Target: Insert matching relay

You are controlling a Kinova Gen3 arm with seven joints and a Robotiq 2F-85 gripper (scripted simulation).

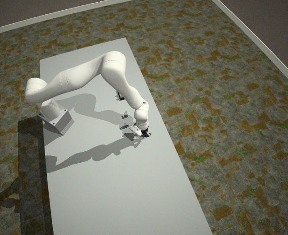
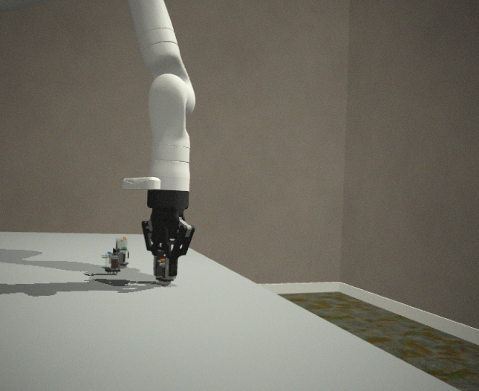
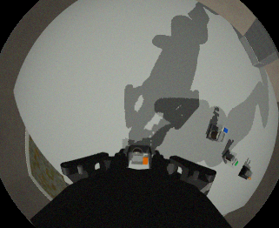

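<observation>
Right now my hand is 8 cm past the green-button relay, 18 cm to the right of it and 1 cm above it. From my hand the other things lie so: blue-button relay 9 cm behind, 10 cm to the left, 1 cm below.
</observation>
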